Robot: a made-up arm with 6 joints. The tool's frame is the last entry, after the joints.
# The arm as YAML. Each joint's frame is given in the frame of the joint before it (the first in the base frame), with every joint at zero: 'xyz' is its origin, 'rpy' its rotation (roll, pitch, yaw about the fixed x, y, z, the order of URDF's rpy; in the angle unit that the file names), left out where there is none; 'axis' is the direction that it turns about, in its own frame. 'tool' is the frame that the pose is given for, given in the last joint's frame.
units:
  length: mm
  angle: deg
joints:
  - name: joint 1
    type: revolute
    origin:
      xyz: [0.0, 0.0, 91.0]
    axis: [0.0, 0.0, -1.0]
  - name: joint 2
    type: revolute
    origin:
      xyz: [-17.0, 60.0, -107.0]
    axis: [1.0, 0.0, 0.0]
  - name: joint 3
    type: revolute
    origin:
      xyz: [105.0, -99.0, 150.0]
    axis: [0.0, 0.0, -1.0]
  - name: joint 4
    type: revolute
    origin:
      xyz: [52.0, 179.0, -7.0]
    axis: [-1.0, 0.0, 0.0]
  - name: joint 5
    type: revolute
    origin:
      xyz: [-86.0, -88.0, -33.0]
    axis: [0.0, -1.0, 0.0]
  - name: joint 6
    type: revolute
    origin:
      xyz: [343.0, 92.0, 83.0]
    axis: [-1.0, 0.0, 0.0]
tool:
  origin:
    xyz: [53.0, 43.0, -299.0]
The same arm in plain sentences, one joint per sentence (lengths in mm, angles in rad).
The arm has six revolute joints in a row. What follows holds with every joint at zero, and every direction is one of the base frame's.
Joint 1 is mounted 91 mm along +z from the base frame's origin and turns about -z.
Joint 2 is mounted 17 mm along -x and 60 mm along +y and 107 mm along -z from joint 1 and turns about +x.
Joint 3 is mounted 105 mm along +x and 99 mm along -y and 150 mm along +z from joint 2 and turns about -z.
Joint 4 is mounted 52 mm along +x and 179 mm along +y and 7 mm along -z from joint 3 and turns about -x.
Joint 5 is mounted 86 mm along -x and 88 mm along -y and 33 mm along -z from joint 4 and turns about -y.
Joint 6 is mounted 343 mm along +x and 92 mm along +y and 83 mm along +z from joint 5 and turns about -x.
The tool frame, which is the frame that the pose is given for, is mounted 53 mm along +x and 43 mm along +y and 299 mm along -z from joint 6; its axes are parallel to the base frame's.

